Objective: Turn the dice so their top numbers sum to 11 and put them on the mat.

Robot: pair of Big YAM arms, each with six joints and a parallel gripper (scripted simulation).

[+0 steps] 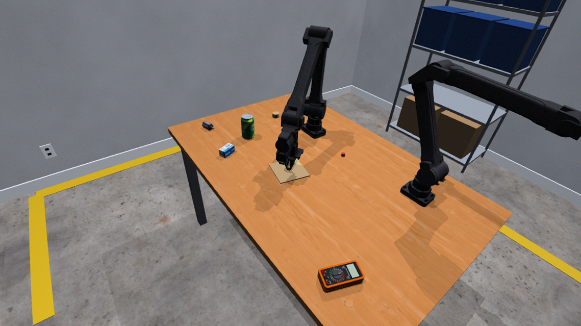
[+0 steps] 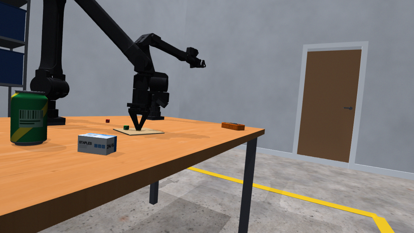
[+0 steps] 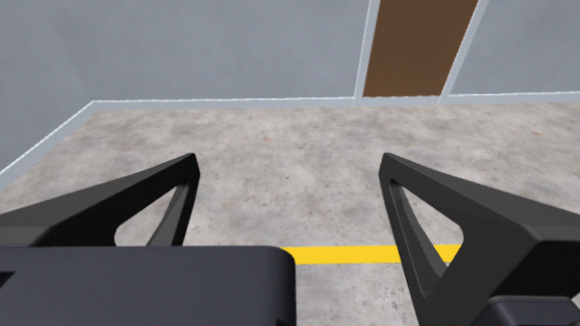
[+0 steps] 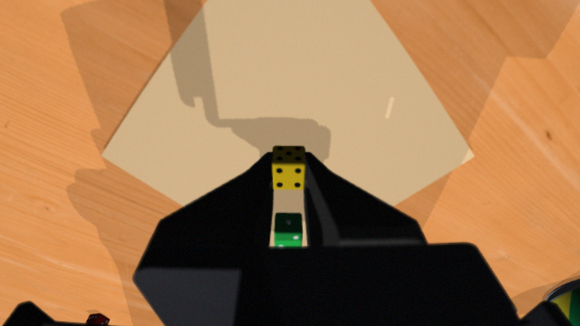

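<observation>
Now: right hand right at the yellow die. Also, from my right hand: tan mat 1 cm below; red die 28 cm behind, 7 cm to the left, 1 cm below; green die 4 cm behind, 2 cm to the right.
</observation>
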